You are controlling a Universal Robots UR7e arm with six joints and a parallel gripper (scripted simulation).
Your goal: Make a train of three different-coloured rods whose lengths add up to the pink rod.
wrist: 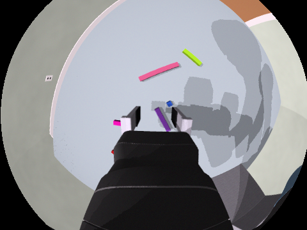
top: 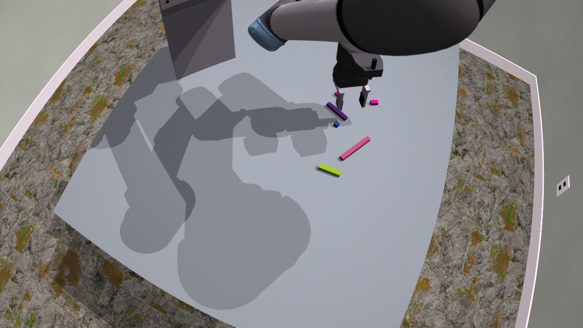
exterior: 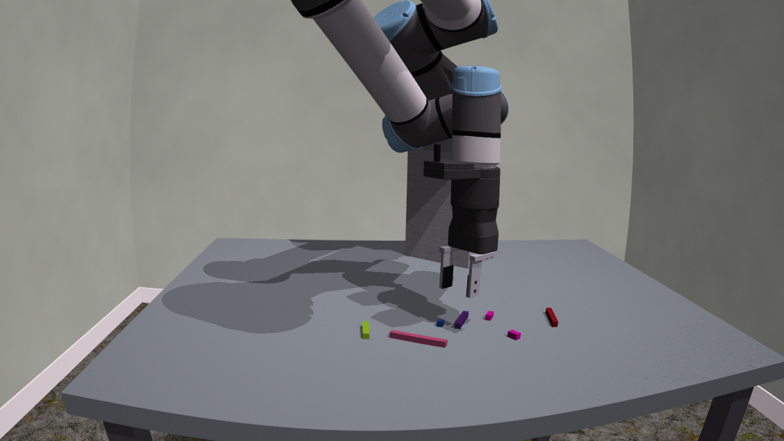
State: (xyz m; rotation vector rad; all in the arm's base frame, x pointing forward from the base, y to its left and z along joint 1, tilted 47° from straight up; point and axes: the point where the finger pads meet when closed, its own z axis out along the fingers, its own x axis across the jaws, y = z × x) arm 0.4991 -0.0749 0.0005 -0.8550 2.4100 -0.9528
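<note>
Right now my hand is 80 mm above the small blue rod, 20 mm to the left of it and 20 mm past it. Also, from my hand: lime rod 140 mm to the right, 80 mm below, 10 mm behind; then purple rod 80 mm below, 30 mm behind, 20 mm to the left; then pink rod 80 mm below, 70 mm to the right, 30 mm ahead.
</note>
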